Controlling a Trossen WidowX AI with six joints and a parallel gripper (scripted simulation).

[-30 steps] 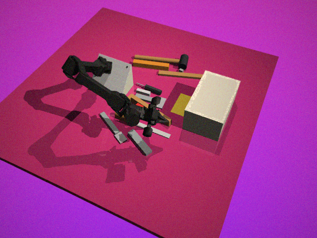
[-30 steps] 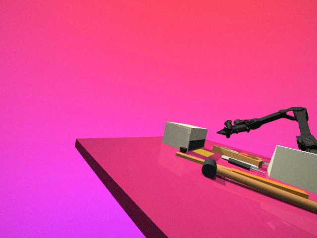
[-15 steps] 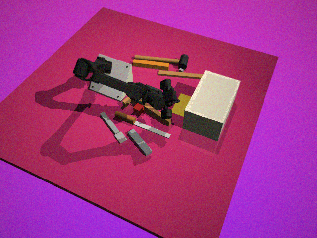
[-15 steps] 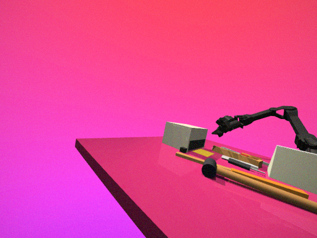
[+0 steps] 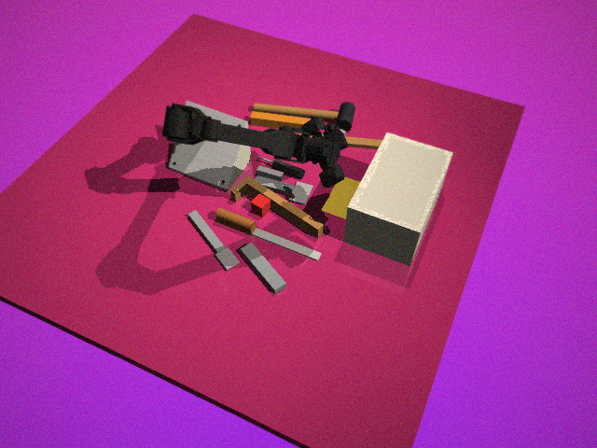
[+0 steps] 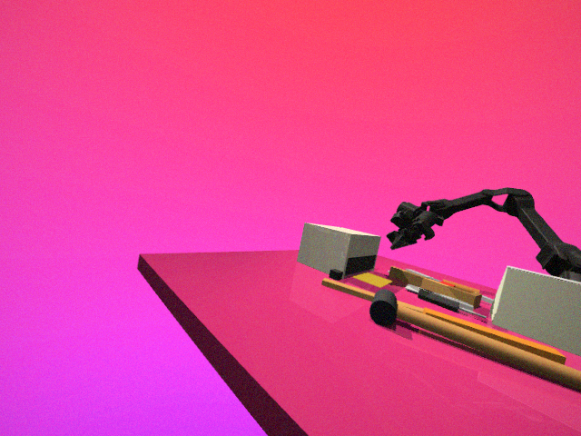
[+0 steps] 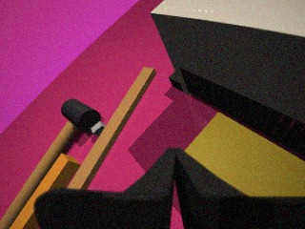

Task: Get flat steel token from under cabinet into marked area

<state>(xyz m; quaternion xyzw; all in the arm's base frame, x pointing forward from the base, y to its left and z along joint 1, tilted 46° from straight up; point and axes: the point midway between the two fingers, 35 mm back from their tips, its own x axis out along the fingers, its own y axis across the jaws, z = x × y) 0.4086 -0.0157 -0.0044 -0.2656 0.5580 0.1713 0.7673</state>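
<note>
My gripper tip is 24 cm past the orange bar, 19 cm to the right of it and 11 cm above it. Round my gripper tip: red cube: 18 cm behind, 16 cm to the right, 11 cm below; dark screwdriver: 19 cm behind, 11 cm below, 1 cm to the left; grey token: 22 cm ahead, 12 cm below, 2 cm to the left.
</note>
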